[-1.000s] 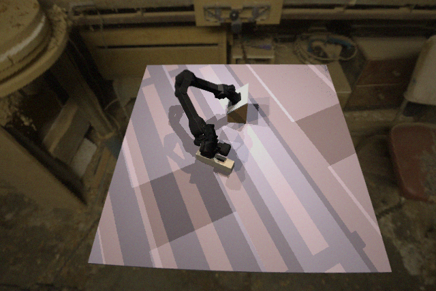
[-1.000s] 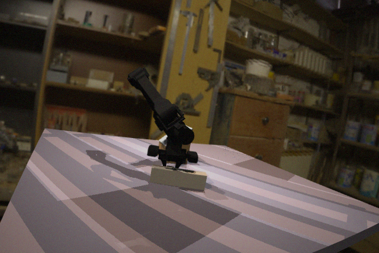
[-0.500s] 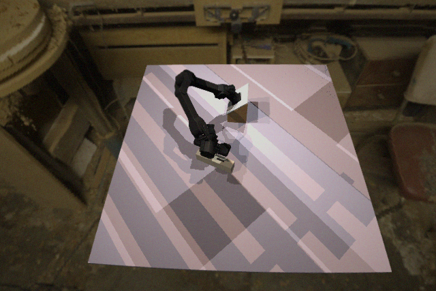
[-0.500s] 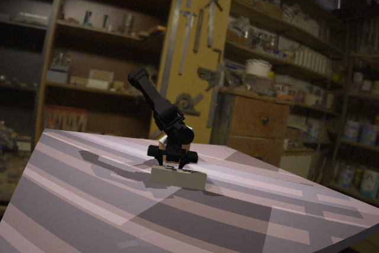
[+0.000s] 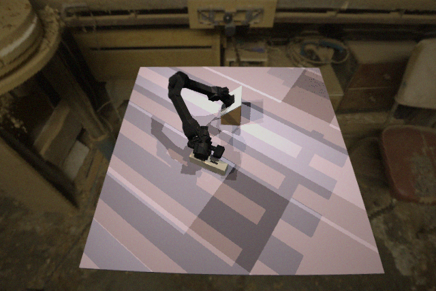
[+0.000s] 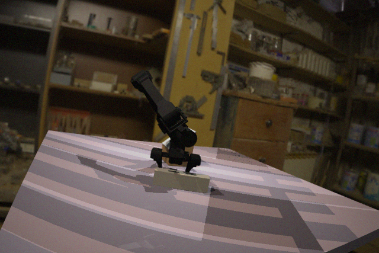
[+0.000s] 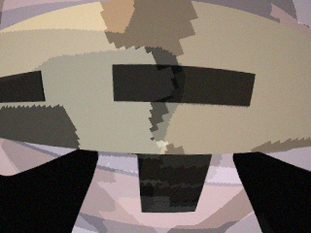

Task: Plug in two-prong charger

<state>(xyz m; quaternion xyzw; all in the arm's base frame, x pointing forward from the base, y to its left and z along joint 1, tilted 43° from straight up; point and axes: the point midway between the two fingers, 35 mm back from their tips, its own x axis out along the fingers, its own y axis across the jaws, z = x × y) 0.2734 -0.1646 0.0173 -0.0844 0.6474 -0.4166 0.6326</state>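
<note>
The black two-prong charger is 20 mm ahead of my gripper tip, 10 mm to the right of it and 10 mm above it.
</note>
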